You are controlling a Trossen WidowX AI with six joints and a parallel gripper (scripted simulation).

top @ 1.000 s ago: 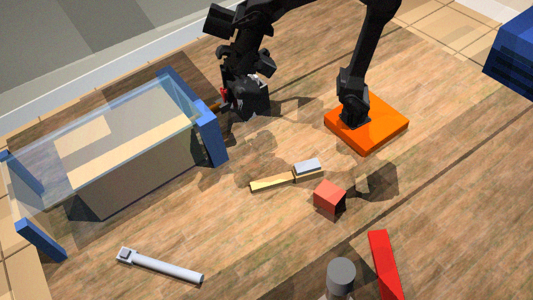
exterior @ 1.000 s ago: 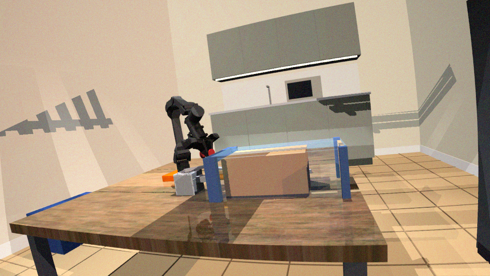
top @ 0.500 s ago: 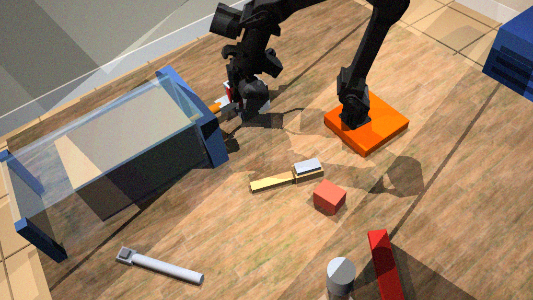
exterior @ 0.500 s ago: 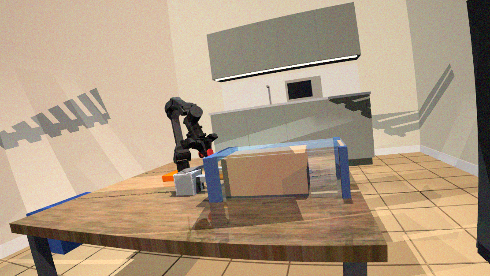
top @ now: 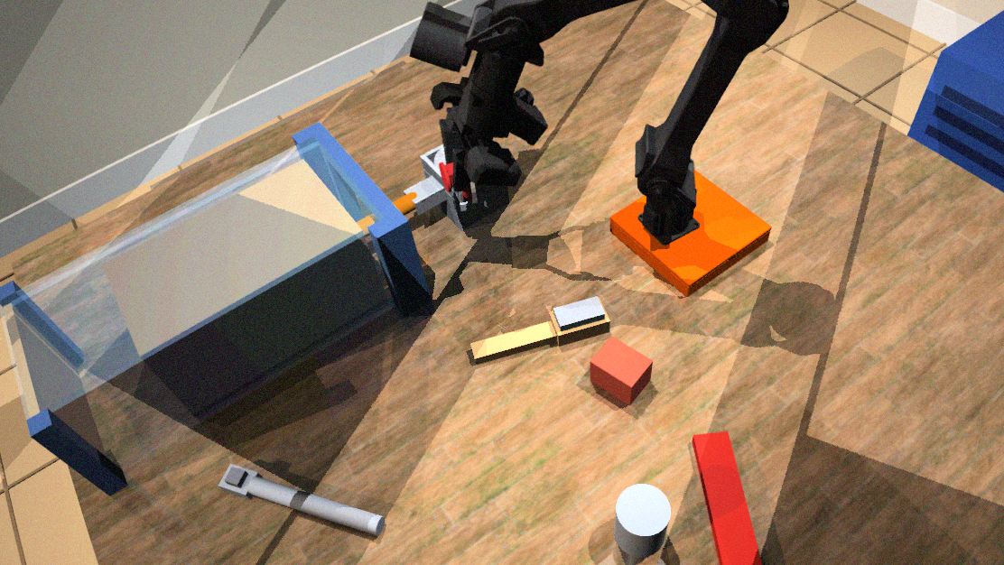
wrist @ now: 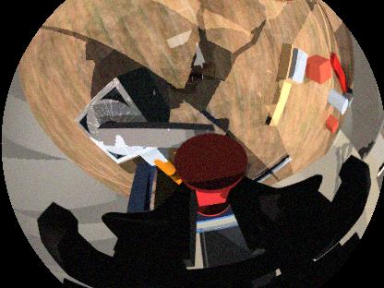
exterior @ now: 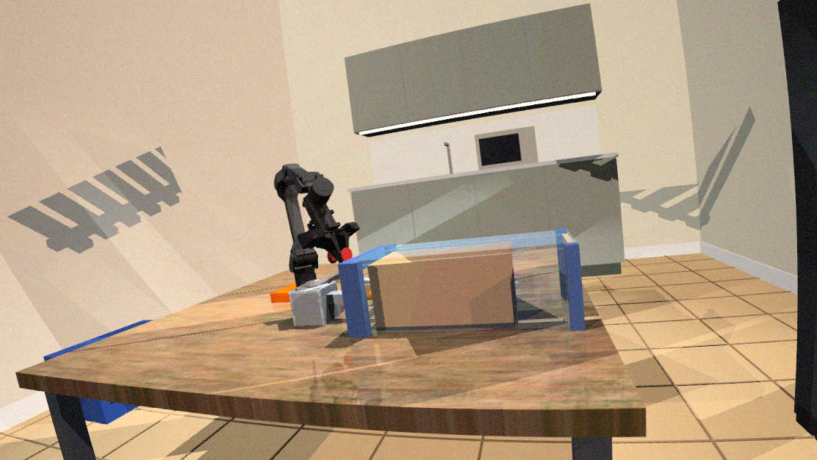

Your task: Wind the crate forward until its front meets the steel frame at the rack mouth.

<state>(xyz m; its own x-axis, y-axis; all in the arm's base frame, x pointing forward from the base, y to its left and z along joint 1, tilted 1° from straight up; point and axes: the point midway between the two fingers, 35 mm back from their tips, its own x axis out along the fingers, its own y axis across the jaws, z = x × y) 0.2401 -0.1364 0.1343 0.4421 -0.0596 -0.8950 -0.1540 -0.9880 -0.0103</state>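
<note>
The winch handle is 30 mm to the right of my gripper tip, 30 mm below it and 30 mm behind it. Round my gripper tip: red knob (20 mm behind); wooden brush (190 mm to the left, 110 mm below, 20 mm behind); grey winch (100 mm to the right, 100 mm below, 60 mm behind).
</note>
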